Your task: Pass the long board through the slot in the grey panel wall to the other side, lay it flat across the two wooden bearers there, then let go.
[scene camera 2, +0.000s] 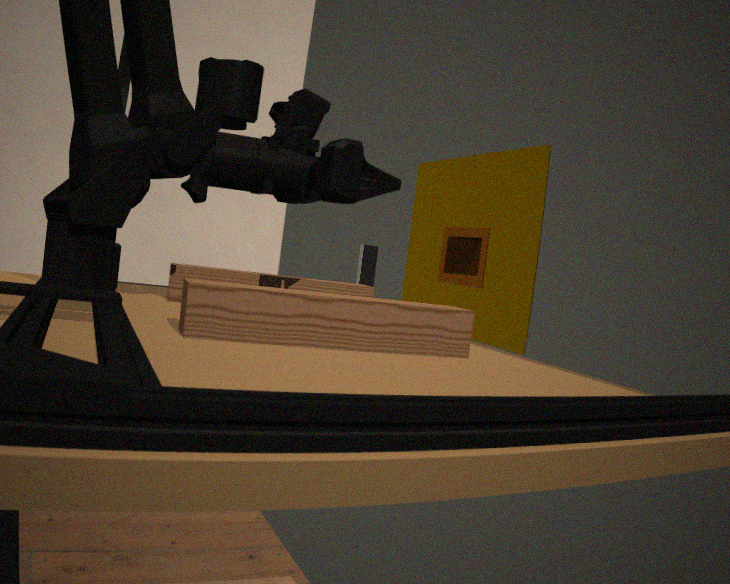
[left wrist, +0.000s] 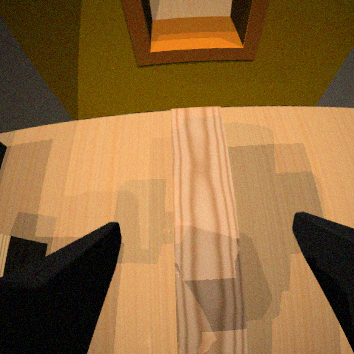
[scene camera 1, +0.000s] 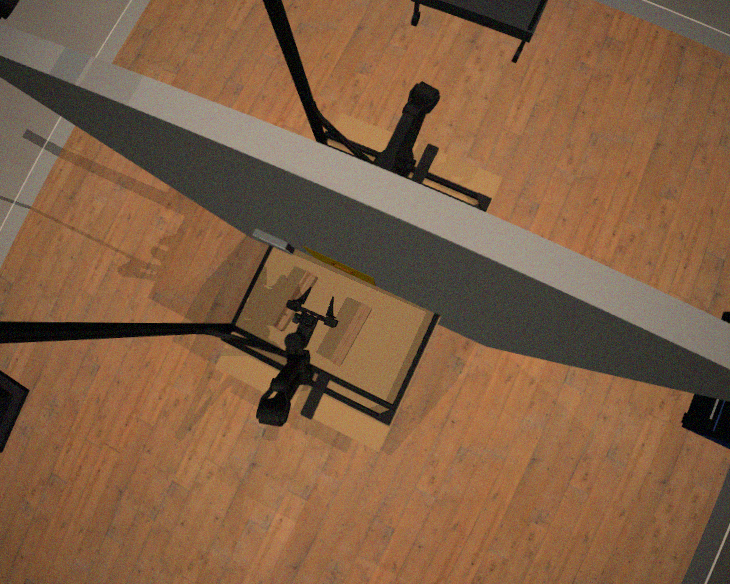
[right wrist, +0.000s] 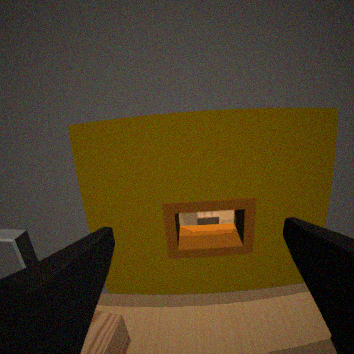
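The long board (left wrist: 202,175) lies on the pale table top in the left wrist view, pointing toward the orange-framed slot (scene camera 2: 443,255) (left wrist: 197,56) (right wrist: 210,205) in the grey panel wall (scene camera 1: 365,225) (scene camera 2: 627,182) (right wrist: 175,60). My left gripper (left wrist: 208,227) is open and empty, its fingers apart on both sides of the board. My right gripper (scene camera 1: 320,293) (scene camera 2: 398,182) (right wrist: 199,232) is open and empty, above and between the bearers, facing the slot. One wooden bearer (scene camera 1: 353,331) (scene camera 2: 328,322) lies across from the other bearer (scene camera 1: 284,319) (scene camera 2: 219,277) (right wrist: 107,330). The board's near end is cut off.
A yellow panel (scene camera 2: 487,194) (left wrist: 125,90) (right wrist: 200,155) surrounds the slot on both sides. A small grey block (scene camera 1: 271,239) (scene camera 2: 367,264) (right wrist: 12,250) is by the wall. A black box-like thing (left wrist: 25,255) shows at the left wrist view's left edge. Black rails border the right arm's table (scene camera 1: 407,322).
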